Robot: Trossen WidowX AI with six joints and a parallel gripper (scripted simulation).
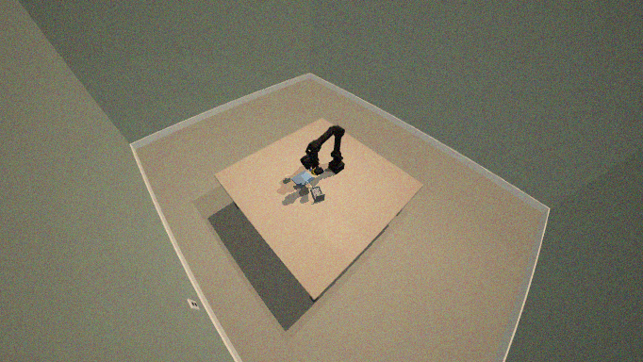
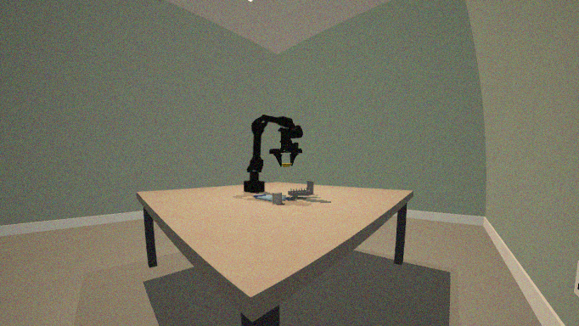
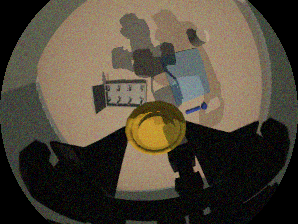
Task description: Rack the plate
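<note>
My gripper tip is now 14 cm above the grey dish rack, 8 cm to the right of it and 3 cm short of it. Also, from my gripper tip: blue mat 17 cm below, 12 cm to the right, 4 cm ahead; then white cup 18 cm to the right, 15 cm ahead, 14 cm below; then yellow plate 1 cm above.
</note>
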